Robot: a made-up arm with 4 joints. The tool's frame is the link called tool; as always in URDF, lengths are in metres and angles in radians. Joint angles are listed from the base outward.
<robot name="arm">
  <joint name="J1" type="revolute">
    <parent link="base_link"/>
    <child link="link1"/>
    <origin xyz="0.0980 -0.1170 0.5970"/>
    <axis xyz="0 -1 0"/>
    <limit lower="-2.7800" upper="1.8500"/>
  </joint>
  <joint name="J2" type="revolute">
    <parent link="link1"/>
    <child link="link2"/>
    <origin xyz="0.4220 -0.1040 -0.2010"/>
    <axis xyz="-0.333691 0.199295 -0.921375"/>
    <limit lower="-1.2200" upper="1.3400"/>
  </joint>
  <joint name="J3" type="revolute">
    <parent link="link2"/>
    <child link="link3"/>
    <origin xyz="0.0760 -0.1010 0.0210"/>
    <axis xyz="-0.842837 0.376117 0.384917"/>
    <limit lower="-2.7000" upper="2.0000"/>
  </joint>
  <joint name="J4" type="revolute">
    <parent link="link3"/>
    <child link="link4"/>
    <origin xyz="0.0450 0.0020 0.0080"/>
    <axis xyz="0 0 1"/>
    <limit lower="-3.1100" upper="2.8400"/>
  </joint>
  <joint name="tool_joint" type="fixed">
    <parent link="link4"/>
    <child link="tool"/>
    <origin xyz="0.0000 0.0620 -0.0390" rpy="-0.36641 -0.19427 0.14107"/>
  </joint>
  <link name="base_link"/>
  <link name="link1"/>
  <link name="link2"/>
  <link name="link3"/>
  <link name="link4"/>
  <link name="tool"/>
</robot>
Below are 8 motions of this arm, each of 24 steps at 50 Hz.
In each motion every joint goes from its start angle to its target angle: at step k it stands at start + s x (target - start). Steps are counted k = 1, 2, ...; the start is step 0. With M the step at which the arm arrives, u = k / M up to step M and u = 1 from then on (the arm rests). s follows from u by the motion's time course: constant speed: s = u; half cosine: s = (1 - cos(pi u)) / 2; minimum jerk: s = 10 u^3 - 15 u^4 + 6 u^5.
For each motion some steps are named. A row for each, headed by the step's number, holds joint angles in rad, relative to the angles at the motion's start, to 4 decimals.
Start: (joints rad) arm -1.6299 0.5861 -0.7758 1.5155
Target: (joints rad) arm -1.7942 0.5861 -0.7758 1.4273
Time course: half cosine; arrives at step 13
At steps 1, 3, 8, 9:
1: -0.0024 0.0000 0.0000 -0.0013
3: -0.0207 0.0000 0.0000 -0.0111
8: -0.1113 0.0000 0.0000 -0.0597
9: -0.1288 0.0000 0.0000 -0.0692

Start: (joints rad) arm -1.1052 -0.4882 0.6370 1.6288
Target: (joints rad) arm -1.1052 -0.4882 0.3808 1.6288
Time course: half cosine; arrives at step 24
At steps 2, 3, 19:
2: 0.0000 0.0000 -0.0044 0.0000
3: 0.0000 0.0000 -0.0098 0.0000
19: 0.0000 0.0000 -0.2297 0.0000

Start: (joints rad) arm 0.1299 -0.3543 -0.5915 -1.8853
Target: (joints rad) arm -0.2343 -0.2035 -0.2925 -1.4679
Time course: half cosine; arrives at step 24
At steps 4, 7, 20, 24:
4: -0.0244 0.0101 0.0200 0.0280
7: -0.0712 0.0295 0.0585 0.0817
20: -0.3398 0.1407 0.2790 0.3894
24: -0.3642 0.1508 0.2990 0.4174

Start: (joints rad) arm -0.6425 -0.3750 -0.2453 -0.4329
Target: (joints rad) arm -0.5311 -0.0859 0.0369 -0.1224
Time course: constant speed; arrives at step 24
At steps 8, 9, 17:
8: 0.0371 0.0964 0.0941 0.1035
9: 0.0418 0.1084 0.1058 0.1164
17: 0.0789 0.2048 0.1999 0.2199

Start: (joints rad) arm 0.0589 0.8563 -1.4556 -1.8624
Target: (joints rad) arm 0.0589 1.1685 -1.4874 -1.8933
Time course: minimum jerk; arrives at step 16
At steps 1, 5, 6, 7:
1: 0.0000 0.0007 -0.0001 -0.0001
5: 0.0000 0.0562 -0.0057 -0.0056
6: 0.0000 0.0859 -0.0088 -0.0085
7: 0.0000 0.1199 -0.0122 -0.0119

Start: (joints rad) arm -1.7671 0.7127 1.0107 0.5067
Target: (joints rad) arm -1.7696 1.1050 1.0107 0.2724
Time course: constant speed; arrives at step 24
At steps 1, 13, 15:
1: -0.0001 0.0163 0.0000 -0.0098
13: -0.0014 0.2125 0.0000 -0.1269
15: -0.0016 0.2452 0.0000 -0.1464

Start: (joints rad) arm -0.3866 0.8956 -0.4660 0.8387
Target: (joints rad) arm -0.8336 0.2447 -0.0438 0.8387
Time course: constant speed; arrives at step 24
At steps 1, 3, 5, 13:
1: -0.0186 -0.0271 0.0176 0.0000
3: -0.0559 -0.0814 0.0528 0.0000
5: -0.0931 -0.1356 0.0880 0.0000
13: -0.2421 -0.3526 0.2287 0.0000

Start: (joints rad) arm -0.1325 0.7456 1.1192 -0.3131
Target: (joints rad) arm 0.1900 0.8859 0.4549 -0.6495
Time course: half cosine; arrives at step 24
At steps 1, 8, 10, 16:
1: 0.0014 0.0006 -0.0028 -0.0014
8: 0.0806 0.0351 -0.1661 -0.0841
10: 0.1195 0.0520 -0.2462 -0.1247
16: 0.2419 0.1052 -0.4982 -0.2523

